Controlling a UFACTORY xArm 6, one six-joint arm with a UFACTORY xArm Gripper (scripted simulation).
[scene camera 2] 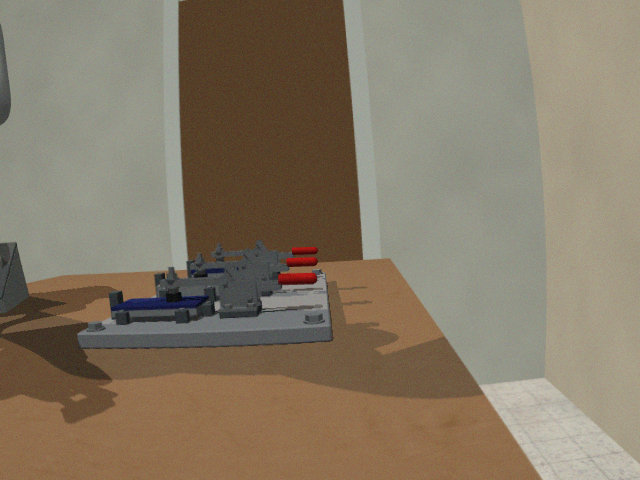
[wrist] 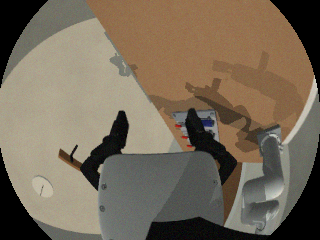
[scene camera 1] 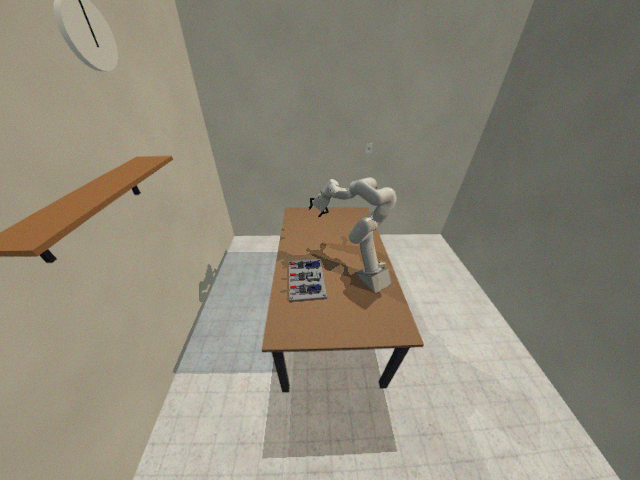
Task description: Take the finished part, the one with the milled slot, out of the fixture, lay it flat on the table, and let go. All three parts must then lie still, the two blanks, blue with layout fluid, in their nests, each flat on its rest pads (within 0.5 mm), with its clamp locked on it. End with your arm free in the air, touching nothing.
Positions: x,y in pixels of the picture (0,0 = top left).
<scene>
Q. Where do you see a grey fixture plate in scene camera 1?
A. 293,280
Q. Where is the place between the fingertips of my gripper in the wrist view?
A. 156,116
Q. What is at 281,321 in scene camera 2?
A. A grey fixture plate.
</scene>
